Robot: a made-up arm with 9 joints. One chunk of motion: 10 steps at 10 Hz.
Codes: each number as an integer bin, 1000 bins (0 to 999) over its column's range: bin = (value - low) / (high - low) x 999, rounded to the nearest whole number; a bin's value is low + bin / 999 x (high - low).
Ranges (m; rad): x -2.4..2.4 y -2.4..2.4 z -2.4..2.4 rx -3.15..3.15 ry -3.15..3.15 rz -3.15..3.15
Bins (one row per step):
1: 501 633 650 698 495 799
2: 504 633 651 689 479 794
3: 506 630 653 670 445 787
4: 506 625 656 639 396 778
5: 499 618 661 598 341 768
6: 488 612 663 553 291 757
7: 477 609 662 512 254 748
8: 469 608 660 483 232 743
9: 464 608 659 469 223 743
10: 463 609 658 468 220 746
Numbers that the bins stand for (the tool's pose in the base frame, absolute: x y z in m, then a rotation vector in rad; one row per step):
1: 0.0072 0.6414 0.7231 1.2518 -0.0284 1.8887
2: 0.0216 0.6414 0.7279 1.1950 -0.1293 1.8572
3: 0.0312 0.6270 0.7375 1.0752 -0.3437 1.8131
4: 0.0312 0.6030 0.7520 0.8797 -0.6527 1.7563
5: -0.0024 0.5694 0.7760 0.6212 -0.9995 1.6932
6: -0.0553 0.5405 0.7856 0.3374 -1.3149 1.6239
7: -0.1081 0.5261 0.7808 0.0788 -1.5482 1.5671
8: -0.1465 0.5213 0.7712 -0.1041 -1.6869 1.5356
9: -0.1706 0.5213 0.7664 -0.1923 -1.7437 1.5356
10: -0.1754 0.5261 0.7616 -0.1986 -1.7626 1.5545

